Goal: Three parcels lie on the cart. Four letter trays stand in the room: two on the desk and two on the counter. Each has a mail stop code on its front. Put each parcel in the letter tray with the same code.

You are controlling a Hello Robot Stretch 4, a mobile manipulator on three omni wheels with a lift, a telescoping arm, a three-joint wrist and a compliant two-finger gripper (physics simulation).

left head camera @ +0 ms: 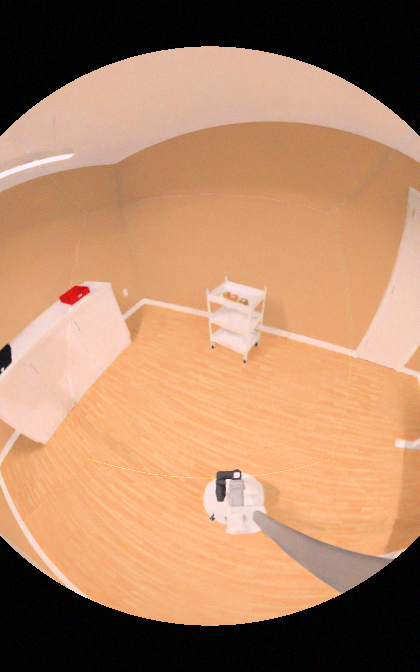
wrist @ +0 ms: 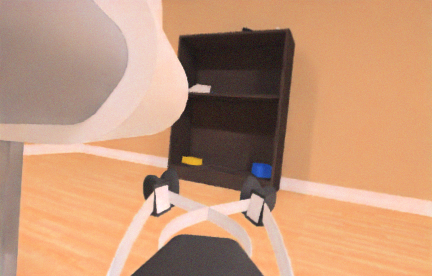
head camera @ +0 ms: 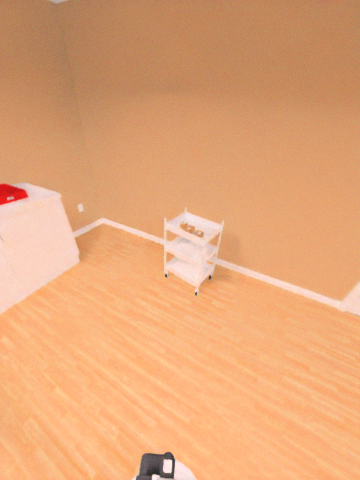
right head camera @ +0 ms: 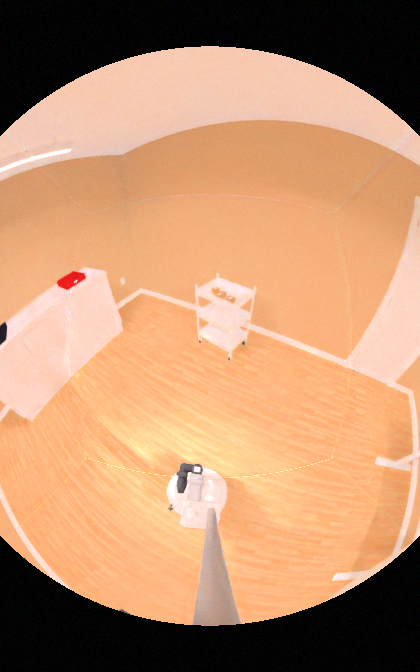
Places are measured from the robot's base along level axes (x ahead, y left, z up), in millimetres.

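Pixels of known places: gripper, fingertip midpoint: (wrist: 210, 187).
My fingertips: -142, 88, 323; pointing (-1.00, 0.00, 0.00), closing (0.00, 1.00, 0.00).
For each thing: its top centre in the pictures, then the offset to it from my fingertips, as dx, dy, dz.
- yellow thing, top centre: (wrist: 192, 157) -1796, -156, -206
- blue thing, top centre: (wrist: 262, 164) -1547, +362, -176
A white three-shelf cart (head camera: 189, 253) (left head camera: 235, 320) (right head camera: 223, 314) stands against the far wall. Three small brown parcels (head camera: 191, 229) (left head camera: 235, 298) (right head camera: 223, 294) lie in a row on its top shelf; their codes are too small to read. A red letter tray (head camera: 11, 194) (left head camera: 75, 295) (right head camera: 71, 280) stands on the white counter (head camera: 35, 235) (left head camera: 95, 330) (right head camera: 90, 320) at the left. Part of a black letter tray (left head camera: 5, 358) (right head camera: 2, 333) shows on the counter's nearer part. The tray codes are not legible. My gripper (wrist: 210, 187) is open and empty, far from the cart.
A dark bookshelf (wrist: 287, 110) with a yellow thing (wrist: 192, 160) and a blue thing (wrist: 261, 170) on its bottom shelf shows in the wrist view. A white door (left head camera: 390, 300) (right head camera: 387, 315) is at the right. Parts of white desk feet (left head camera: 407, 443) (right head camera: 392, 463) show at the right edge.
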